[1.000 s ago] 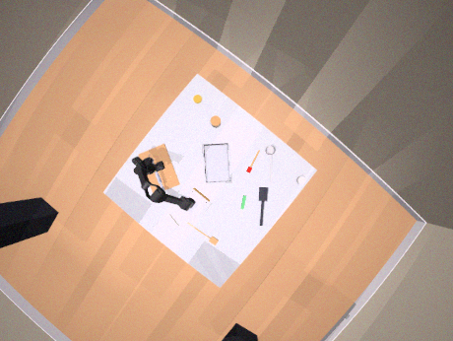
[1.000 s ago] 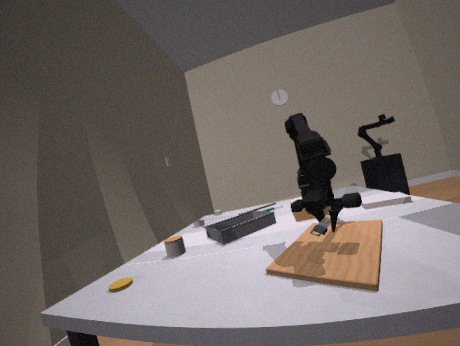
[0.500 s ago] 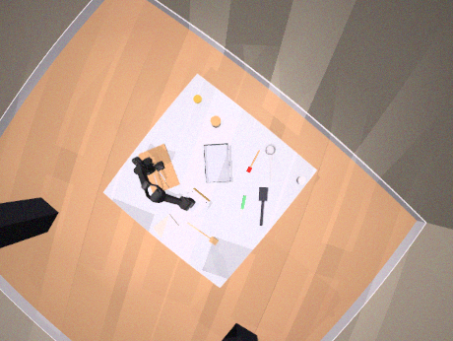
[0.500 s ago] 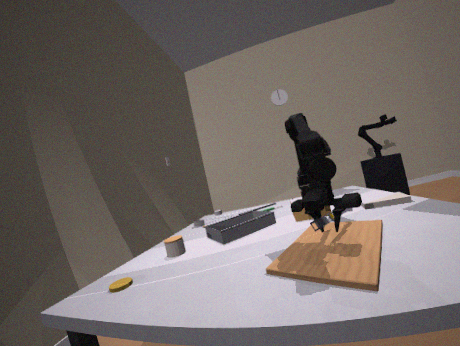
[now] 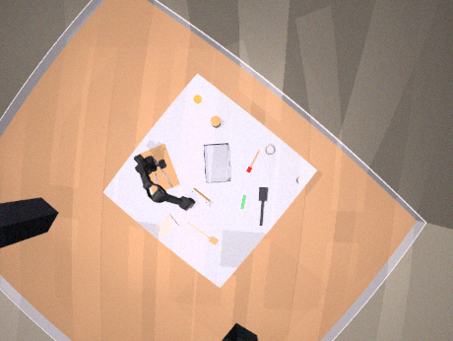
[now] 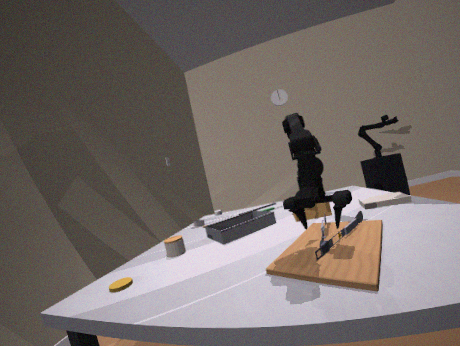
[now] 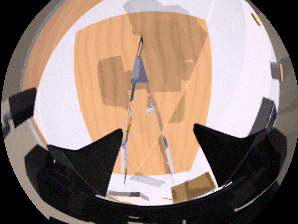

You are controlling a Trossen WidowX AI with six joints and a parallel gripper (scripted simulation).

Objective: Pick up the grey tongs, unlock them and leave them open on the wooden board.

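Right now the wooden board is 20 mm behind my gripper tip, 10 mm to the left of it and 50 mm below it. Round my gripper tip: yellow lock piece 40 mm behind, 20 mm to the left, 20 mm below; then roasting tin 300 mm ahead, 350 mm to the right, 30 mm below; then white slab 370 mm behind, 310 mm to the right, 40 mm below.
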